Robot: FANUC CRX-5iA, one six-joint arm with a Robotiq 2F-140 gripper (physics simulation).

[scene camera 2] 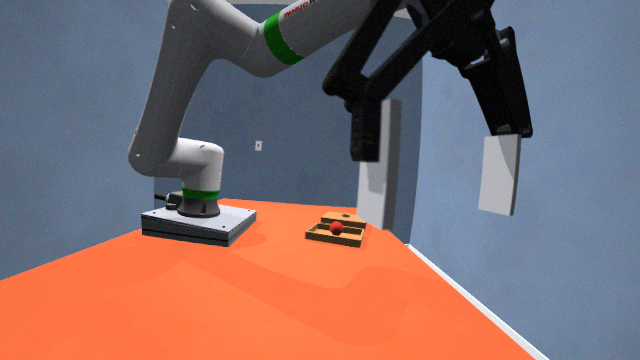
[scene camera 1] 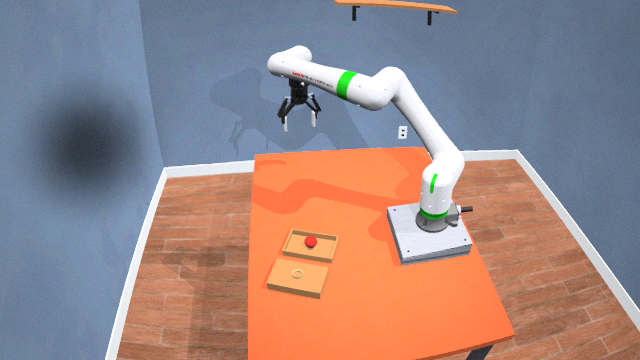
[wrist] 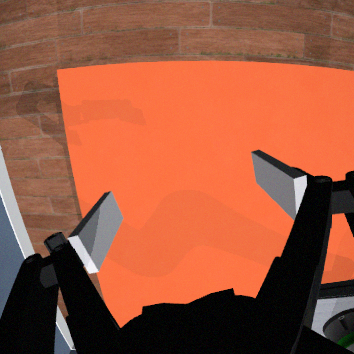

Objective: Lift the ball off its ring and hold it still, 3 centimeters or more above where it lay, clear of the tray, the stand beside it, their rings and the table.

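Pixels of known places: gripper, fingertip midpoint: [scene camera 2: 448, 216] [scene camera 1: 299, 127] [wrist: 183, 186]; arm's base at its link origin: [scene camera 2: 199, 212] [scene camera 1: 432, 220] [wrist: 344, 322].
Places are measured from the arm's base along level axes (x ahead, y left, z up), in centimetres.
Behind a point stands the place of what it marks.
A red ball [scene camera 1: 310, 241] @[x 49.1, y 8.8, z -0.8 cm] [scene camera 2: 336, 228] @[x 49.0, y 4.9, z -1.8 cm] sits within the low-walled wooden tray [scene camera 1: 306, 257] @[x 50.7, y 13.5, z -4.7 cm] [scene camera 2: 332, 241] @[x 47.8, y 0.8, z -5.1 cm]; the ring under it is mostly hidden. Beside the tray is a flat wooden stand [scene camera 1: 296, 287] @[x 53.7, y 31.1, z -2.1 cm] [scene camera 2: 330, 216] @[x 46.8, y 23.0, z -2.1 cm] with an empty ring [scene camera 1: 297, 270] @[x 53.5, y 23.5, z -1.3 cm] on its top. My gripper [scene camera 1: 299, 122] @[x 54.7, y -49.2, z 15.9 cm] [scene camera 2: 440, 175] [wrist: 183, 186] @[x 54.7, y -49.2, z 15.9 cm] is open, with its fingers pointing down and nothing between them. It hangs high above the table, towards its far end in scene camera 1, well away from the ball. The ball, tray and stand do not show in the wrist view.
The orange table [scene camera 1: 380, 310] @[x 25.2, y 39.9, z -5.9 cm] [scene camera 2: 150, 305] @[x 17.3, y -39.0, z -6.0 cm] [wrist: 175, 110] @[x 56.3, y -55.1, z -6.0 cm] carries the arm's grey base plate [scene camera 1: 410, 257] @[x 12.3, y 18.3, z -1.9 cm] [scene camera 2: 185, 238] @[x 3.9, y -12.6, z -4.9 cm], to the right of the tray in scene camera 1. A wooden shelf [scene camera 1: 395, 5] is on the wall behind. Blue walls surround the table.
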